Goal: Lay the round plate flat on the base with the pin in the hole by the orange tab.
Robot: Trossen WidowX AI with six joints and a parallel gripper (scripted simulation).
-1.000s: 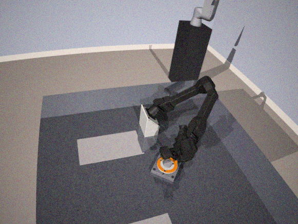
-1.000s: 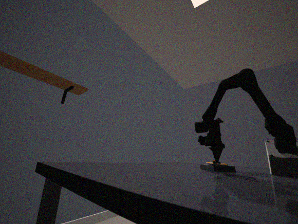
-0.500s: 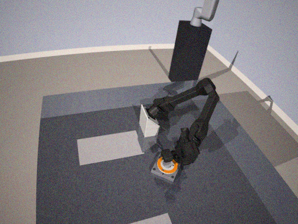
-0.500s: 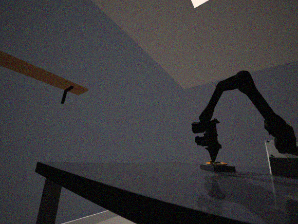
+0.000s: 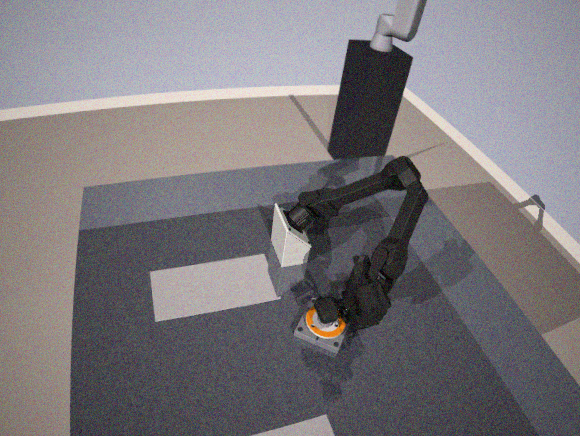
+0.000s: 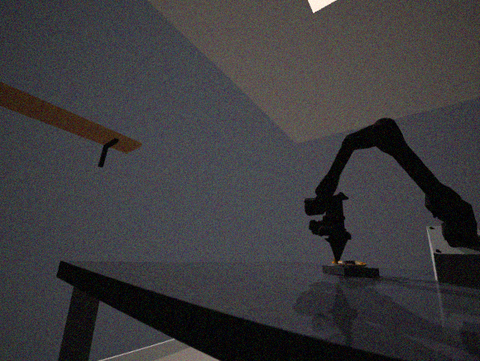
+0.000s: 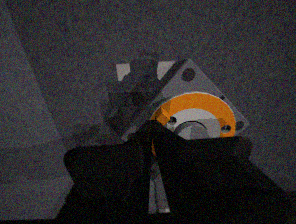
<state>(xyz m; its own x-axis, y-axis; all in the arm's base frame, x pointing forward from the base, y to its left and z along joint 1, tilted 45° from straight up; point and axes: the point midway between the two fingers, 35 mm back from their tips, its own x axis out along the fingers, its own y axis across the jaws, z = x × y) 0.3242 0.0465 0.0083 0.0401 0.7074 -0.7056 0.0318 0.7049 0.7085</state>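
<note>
Now: the round plate 10 mm behind my gripper tip and 30 mm to the right of it. Also, from my gripper tip: base 30 mm behind, 50 mm to the right, 20 mm below.
</note>
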